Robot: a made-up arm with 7 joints.
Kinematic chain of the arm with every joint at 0, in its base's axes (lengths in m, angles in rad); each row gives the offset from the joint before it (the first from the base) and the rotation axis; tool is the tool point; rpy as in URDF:
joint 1: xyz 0 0 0.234 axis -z
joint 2: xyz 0 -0.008 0.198 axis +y
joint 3: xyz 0 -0.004 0.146 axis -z
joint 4: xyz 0 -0.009 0.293 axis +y
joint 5: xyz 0 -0.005 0.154 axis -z
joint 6: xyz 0 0 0.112 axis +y
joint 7: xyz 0 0 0.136 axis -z
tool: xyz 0 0 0 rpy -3.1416 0 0
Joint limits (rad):
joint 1: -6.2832..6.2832
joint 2: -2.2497..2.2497
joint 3: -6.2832..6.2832
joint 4: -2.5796..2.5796
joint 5: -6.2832..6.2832
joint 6: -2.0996..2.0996
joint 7: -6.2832..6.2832
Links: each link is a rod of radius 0.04 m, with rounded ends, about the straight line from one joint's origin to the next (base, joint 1, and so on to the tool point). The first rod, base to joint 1, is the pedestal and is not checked.
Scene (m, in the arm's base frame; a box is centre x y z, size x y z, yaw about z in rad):
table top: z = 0
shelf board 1: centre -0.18 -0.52 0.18 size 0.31 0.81 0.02 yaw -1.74
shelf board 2: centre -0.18 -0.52 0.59 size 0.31 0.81 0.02 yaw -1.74
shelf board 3: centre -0.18 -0.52 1 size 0.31 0.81 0.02 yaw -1.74
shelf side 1: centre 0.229 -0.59 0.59 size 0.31 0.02 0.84 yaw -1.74
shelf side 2: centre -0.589 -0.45 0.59 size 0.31 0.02 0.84 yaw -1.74
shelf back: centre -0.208 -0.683 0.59 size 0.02 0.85 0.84 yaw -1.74
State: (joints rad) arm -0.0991 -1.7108 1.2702 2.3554 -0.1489 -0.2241 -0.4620
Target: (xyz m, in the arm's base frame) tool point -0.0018 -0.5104 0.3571
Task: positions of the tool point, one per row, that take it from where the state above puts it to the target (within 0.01 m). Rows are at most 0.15 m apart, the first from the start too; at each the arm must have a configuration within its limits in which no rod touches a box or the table.
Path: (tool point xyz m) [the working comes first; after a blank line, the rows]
Joints at the target: -0.6830 -1.8545 1.4673 1.9496 -0.1667 -0.3159 -0.4620
Straight joint move there: clear.

1: -0.0993 -0.4306 0.4294
2: -0.0018 -0.5104 0.3571

